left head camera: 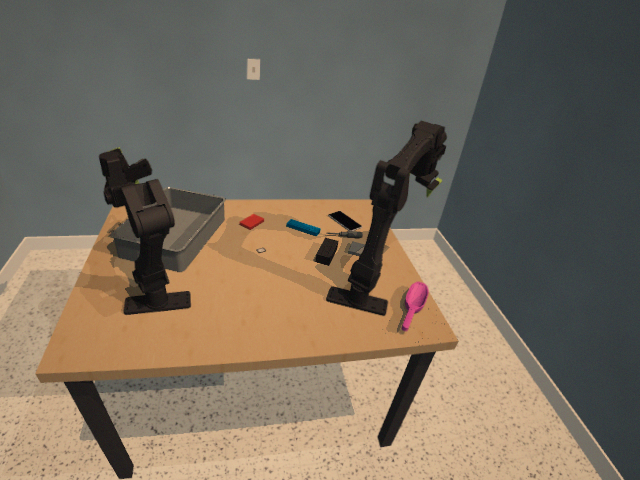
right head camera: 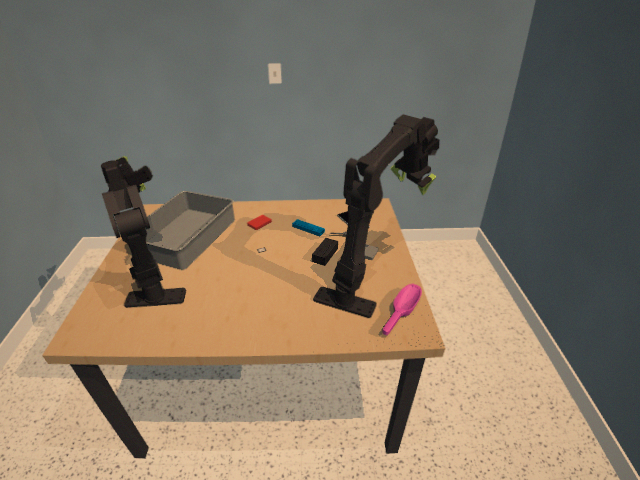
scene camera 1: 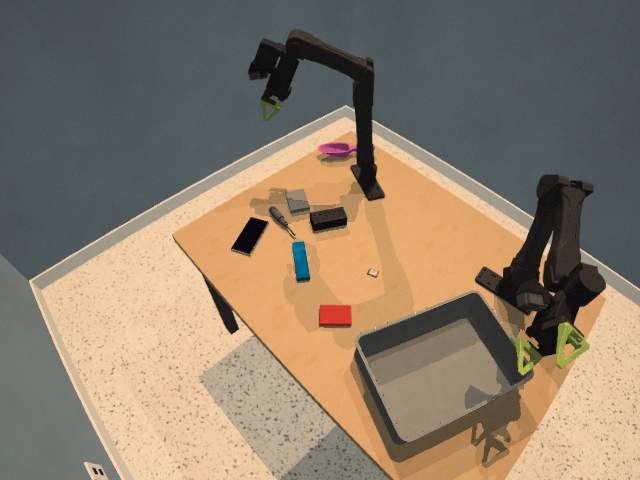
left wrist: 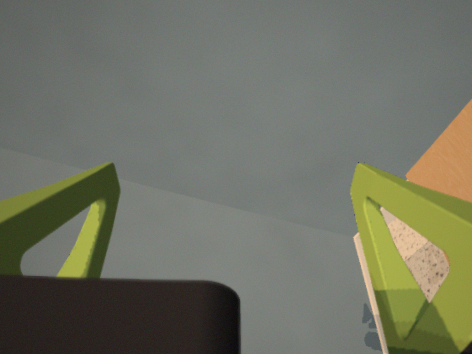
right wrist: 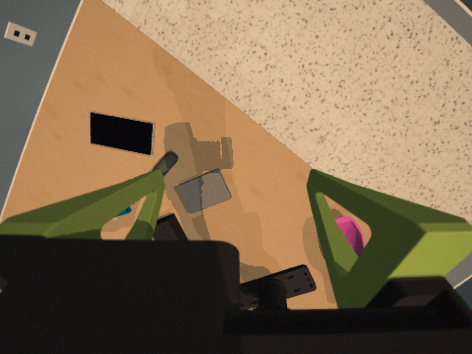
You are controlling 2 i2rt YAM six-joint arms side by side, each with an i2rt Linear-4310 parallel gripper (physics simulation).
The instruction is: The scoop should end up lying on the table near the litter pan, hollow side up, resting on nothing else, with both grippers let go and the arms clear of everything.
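Places are measured from the left arm's base along level axes (x ahead, y left, z up), in centimetres.
Pixels of known places: left gripper, fingertip midpoint: (left head camera: pixel 122 161) (right head camera: pixel 132 168) (scene camera 1: pixel 538 370) (left wrist: pixel 235 176); right gripper, fingertip midpoint: (left head camera: pixel 416 189) (right head camera: pixel 412 187) (scene camera 1: pixel 269 114) (right wrist: pixel 235 177); left arm's base at its link origin: (left head camera: pixel 158 303) (right head camera: pixel 155 298) (scene camera 1: pixel 505 290); right arm's base at its link origin: (left head camera: pixel 357 301) (right head camera: pixel 344 302) (scene camera 1: pixel 366 181) (right wrist: pixel 271 287).
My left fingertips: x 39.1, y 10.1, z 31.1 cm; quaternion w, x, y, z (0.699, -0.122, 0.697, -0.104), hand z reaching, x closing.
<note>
Ahead of a thing's pixels: the offset from my left fingertips to its top centre.
The pink scoop {dx -56.4, dy -89.9, dz -27.4 cm} (left head camera: pixel 416 297) (right head camera: pixel 406 298) (scene camera 1: pixel 337 149) (right wrist: pixel 351 232) lies on the table, looks hollow side up, and sits right of the right arm's base in both head views, near the table's edge. The grey litter pan {dx -2.2, dy -14.6, dz -21.6 cm} (left head camera: pixel 205 234) (right head camera: pixel 207 233) (scene camera 1: pixel 423 329) stands at the far left in the head views, with the arms' bases between it and the scoop. My right gripper (right head camera: pixel 413 186) (right wrist: pixel 235 177) is open and empty, high above the table. My left gripper (scene camera 1: pixel 542 369) (left wrist: pixel 235 176) is open and empty, above the pan's outer side; the arm mostly hides it in the head views.
Between pan and scoop lie a red block {dx +3.4, dy -45.6, dz -29.6 cm} (left head camera: pixel 251 221) (scene camera 1: pixel 334 315), a blue block {dx -3.9, dy -66.0, dz -29.1 cm} (left head camera: pixel 302 227) (scene camera 1: pixel 300 260), a black box {dx -22.5, dy -70.6, dz -27.4 cm} (left head camera: pixel 326 251) (scene camera 1: pixel 328 219), a phone {dx -0.2, dy -85.9, dz -30.3 cm} (scene camera 1: pixel 250 236) (right wrist: pixel 121 133), a screwdriver {dx -11.3, dy -81.5, dz -28.4 cm} (scene camera 1: pixel 279 217), a grey box {dx -22.4, dy -85.4, dz -29.6 cm} (scene camera 1: pixel 297 200) (right wrist: pixel 205 191) and a small white piece {dx -16.0, dy -46.5, dz -30.9 cm} (scene camera 1: pixel 372 272).
</note>
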